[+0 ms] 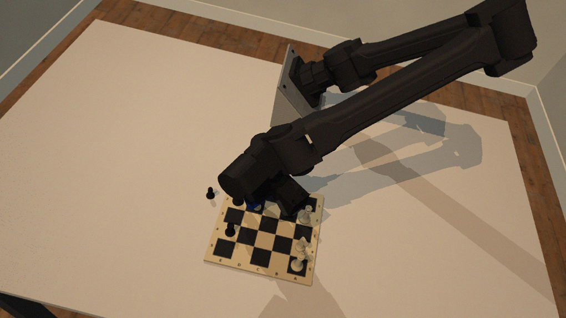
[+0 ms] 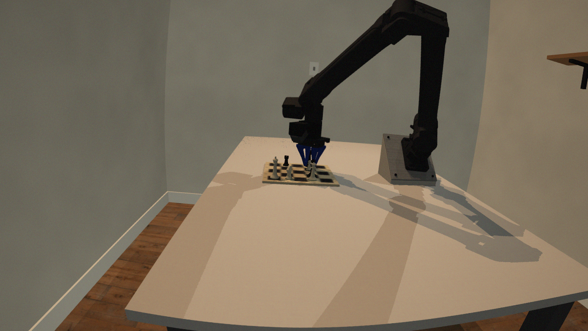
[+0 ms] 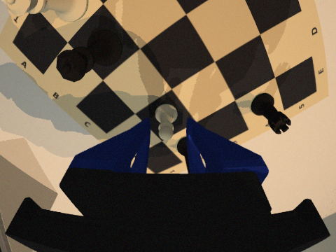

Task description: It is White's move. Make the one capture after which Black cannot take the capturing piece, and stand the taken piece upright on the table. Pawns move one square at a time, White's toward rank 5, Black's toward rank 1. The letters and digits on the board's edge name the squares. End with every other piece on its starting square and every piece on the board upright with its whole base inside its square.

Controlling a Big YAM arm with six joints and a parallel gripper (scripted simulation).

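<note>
Now: hand 10 mm to the right of the white pawn. Round my hand: black pawn (100 mm to the right, 10 mm below); chessboard (40 mm ahead, 40 mm to the left, 20 mm below); black king (40 mm to the right, 10 mm above).
</note>
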